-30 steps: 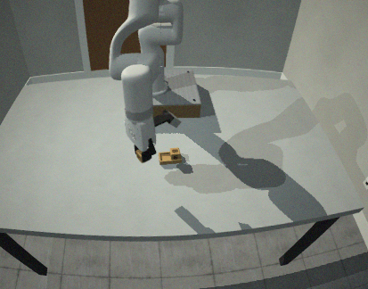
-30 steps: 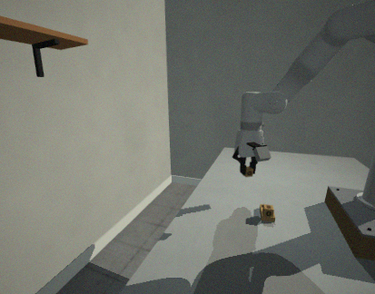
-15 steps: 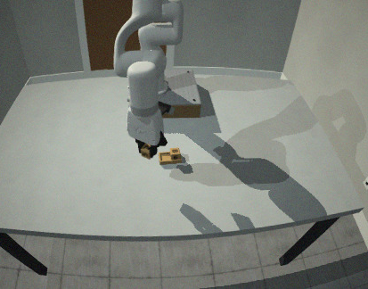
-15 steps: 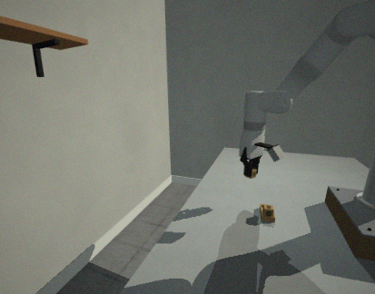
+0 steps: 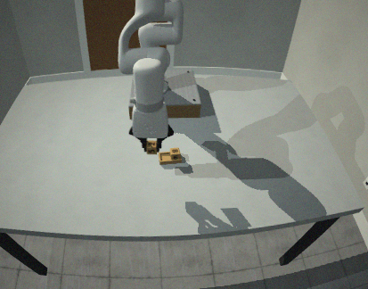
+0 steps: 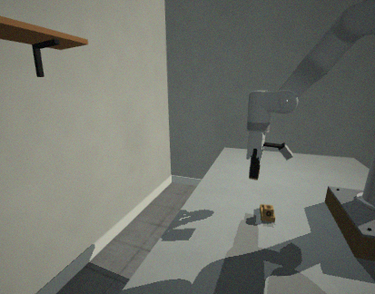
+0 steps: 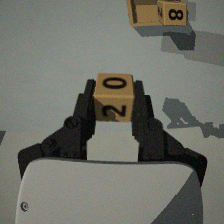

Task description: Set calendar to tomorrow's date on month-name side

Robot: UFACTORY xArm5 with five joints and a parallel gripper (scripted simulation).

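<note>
My gripper is now 130 mm above the wooden calendar tray, 70 mm past it and 50 mm to the right of it.
</note>
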